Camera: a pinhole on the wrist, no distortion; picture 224 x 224 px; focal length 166.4 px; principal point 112.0 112.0 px. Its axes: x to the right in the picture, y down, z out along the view. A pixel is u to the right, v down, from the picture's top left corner.
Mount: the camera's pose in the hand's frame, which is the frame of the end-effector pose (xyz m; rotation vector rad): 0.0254 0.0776 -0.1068 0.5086 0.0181 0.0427
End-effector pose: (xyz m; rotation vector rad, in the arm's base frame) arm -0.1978 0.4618 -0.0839 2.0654 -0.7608 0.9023
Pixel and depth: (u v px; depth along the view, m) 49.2 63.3 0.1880
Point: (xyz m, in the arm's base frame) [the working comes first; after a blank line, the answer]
In the camera's frame: -0.0710 -0.0550 0.1880

-0.1609 0.4805 -0.1542
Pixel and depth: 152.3 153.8 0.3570
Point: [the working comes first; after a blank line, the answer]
In the camera's frame: 0.0865 0.0897 0.3570

-0.0334 0.2431 -0.1138
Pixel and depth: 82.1 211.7 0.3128
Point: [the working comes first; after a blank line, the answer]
In the camera's frame: -0.0562 0.1874 0.3128

-0.1890 0.2121 -0.1954
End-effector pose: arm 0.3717 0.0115 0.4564 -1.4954 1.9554 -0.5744
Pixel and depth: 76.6 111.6 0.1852
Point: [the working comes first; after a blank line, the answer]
In the camera's frame: -0.0394 -0.0004 0.1852

0.4215 0.0171 0.4281
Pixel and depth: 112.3 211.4 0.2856
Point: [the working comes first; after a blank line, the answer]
In the camera's frame: 0.0005 0.1706 0.2856

0.4610 0.0133 0.2297
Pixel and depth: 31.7 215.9 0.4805
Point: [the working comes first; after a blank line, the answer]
In the camera's frame: -0.2319 0.3000 0.4805

0.6597 0.2431 0.1013
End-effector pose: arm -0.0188 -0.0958 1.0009 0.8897 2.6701 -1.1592
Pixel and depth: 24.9 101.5 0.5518
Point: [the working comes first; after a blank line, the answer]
In the camera's frame: -0.2888 -0.0348 0.5518

0.0068 -0.5895 0.9721
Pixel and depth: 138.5 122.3 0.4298
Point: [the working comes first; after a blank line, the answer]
In the camera's frame: 0.0684 0.0266 0.4298

-0.2013 -0.2982 0.8374
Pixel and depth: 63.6 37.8 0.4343
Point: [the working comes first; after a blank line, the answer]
In the camera's frame: -0.1263 -0.1937 0.4343

-0.1451 -0.4255 1.0964
